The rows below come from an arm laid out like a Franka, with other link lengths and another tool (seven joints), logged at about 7 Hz.
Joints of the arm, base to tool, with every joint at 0 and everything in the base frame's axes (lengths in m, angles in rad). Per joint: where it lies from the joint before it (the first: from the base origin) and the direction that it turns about. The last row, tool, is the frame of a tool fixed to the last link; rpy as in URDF.
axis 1: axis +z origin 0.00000 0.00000 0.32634
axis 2: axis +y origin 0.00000 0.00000 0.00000
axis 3: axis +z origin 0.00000 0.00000 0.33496
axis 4: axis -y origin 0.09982 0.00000 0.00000
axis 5: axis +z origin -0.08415 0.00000 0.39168
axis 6: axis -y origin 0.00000 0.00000 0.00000
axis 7: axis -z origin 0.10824 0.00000 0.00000
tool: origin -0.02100 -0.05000 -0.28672 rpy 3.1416 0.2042 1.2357
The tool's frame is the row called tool.
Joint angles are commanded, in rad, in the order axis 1, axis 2, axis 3, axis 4, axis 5, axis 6, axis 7. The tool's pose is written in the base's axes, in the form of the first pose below.
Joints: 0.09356 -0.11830 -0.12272 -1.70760 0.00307 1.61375 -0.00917
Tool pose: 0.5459 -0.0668 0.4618 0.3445 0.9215 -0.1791 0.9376 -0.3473 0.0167
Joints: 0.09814 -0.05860 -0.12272 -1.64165 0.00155 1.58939 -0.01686
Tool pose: 0.5613 -0.0646 0.4591 0.3302 0.9240 -0.1929 0.9419 -0.3360 0.0029
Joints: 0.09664 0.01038 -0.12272 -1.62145 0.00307 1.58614 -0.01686
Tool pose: 0.5728 -0.0643 0.4299 0.3212 0.9223 -0.2149 0.9403 -0.3376 -0.0439
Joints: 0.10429 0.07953 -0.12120 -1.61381 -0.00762 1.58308 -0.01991
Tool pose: 0.5804 -0.0615 0.3945 0.2940 0.9223 -0.2507 0.9400 -0.3264 -0.0987
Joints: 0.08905 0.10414 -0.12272 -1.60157 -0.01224 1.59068 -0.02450
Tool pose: 0.5865 -0.0726 0.3866 0.3031 0.9172 -0.2587 0.9358 -0.3378 -0.1010
